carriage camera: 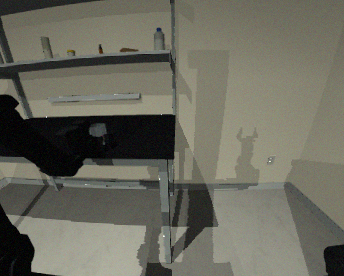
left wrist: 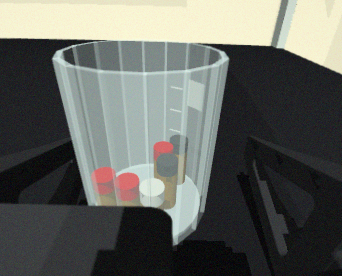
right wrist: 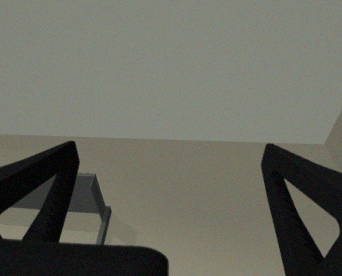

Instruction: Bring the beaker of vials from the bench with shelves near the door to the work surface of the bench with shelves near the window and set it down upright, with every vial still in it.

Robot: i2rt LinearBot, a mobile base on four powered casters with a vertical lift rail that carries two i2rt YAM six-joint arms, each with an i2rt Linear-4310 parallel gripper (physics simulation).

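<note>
The clear beaker (carriage camera: 98, 130) (left wrist: 135, 110) stands upright on the black top of the bench with shelves (carriage camera: 150, 135) (left wrist: 270, 90). Inside it, several vials (left wrist: 166, 185) with red, grey and white caps show in the left wrist view; their lower parts are partly hidden by the gripper body. My left gripper (left wrist: 167, 143) is open, with one finger on each side of the beaker and a gap at both sides. My right gripper (right wrist: 170, 152) is open and empty, held away from the bench and facing the wall and ceiling.
Above the bench top, a shelf (carriage camera: 115, 58) carries a blue-capped bottle (carriage camera: 159, 40), a grey cylinder (carriage camera: 46, 47) and small items. A pale bar (carriage camera: 95, 98) is on the wall below it. A bench leg (carriage camera: 164, 210) stands at the right end. The shelf frame also shows in the right wrist view.
</note>
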